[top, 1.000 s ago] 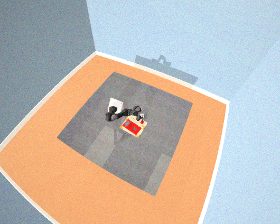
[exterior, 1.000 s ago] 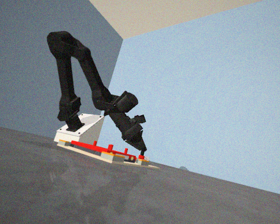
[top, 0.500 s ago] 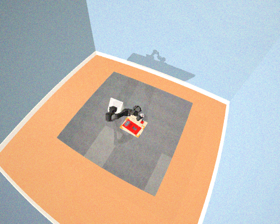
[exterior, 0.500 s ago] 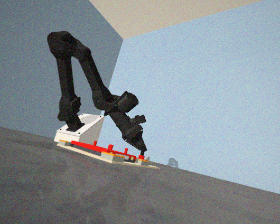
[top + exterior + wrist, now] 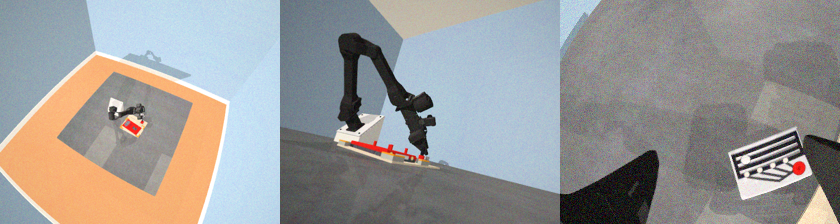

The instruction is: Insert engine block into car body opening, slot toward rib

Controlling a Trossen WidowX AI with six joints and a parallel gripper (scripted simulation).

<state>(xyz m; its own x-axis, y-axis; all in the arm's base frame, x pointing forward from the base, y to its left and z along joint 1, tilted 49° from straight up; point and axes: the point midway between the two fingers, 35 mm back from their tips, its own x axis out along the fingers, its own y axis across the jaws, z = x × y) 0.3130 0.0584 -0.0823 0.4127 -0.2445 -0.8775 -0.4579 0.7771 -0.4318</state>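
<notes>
My gripper tip is 4 cm above the engine block and 2 cm to the left of it. Round my gripper tip: cream base plate: 19 cm to the right, 4 cm below, 3 cm behind.
</notes>
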